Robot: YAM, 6 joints.
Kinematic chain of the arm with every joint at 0, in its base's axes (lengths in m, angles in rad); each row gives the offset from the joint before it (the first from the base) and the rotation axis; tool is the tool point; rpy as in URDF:
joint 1: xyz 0 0 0.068 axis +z
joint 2: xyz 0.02 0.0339 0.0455 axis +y
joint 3: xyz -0.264 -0.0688 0 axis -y
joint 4: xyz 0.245 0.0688 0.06 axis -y
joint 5: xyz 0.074 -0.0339 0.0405 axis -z
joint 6: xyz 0.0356 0 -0.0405 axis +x
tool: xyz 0 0 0 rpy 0 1.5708 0
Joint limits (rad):
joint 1: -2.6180..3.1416
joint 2: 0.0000..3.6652
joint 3: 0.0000..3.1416
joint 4: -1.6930..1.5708
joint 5: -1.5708..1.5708
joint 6: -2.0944..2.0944
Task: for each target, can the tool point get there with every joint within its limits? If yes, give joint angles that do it. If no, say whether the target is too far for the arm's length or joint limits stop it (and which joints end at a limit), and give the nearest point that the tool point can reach.
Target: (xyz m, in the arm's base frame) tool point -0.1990 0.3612 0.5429
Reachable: yes | joints 2.1152 2.2425 2.4866 1.2838 0.4926 0.2535
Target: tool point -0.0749 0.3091 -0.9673
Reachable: no: too far | nearest point -0.0648 0.2673 -0.3794 | short by 0.589 m
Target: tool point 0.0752 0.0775 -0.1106
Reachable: yes | joints 0.7031 2.9691 0.8858 -0.8110 -0.2985 -0.3403
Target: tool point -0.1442 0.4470 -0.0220
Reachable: yes | joints 1.8942 2.9027 2.2708 -1.3136 0.1490 1.3626
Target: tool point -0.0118 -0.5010 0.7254
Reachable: no: too far | nearest point -0.0096 -0.4067 0.6055 | short by 0.153 m
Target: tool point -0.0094 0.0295 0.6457
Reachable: yes | joints -0.9120 1.0560 2.4439 -0.8998 -0.3025 0.7635
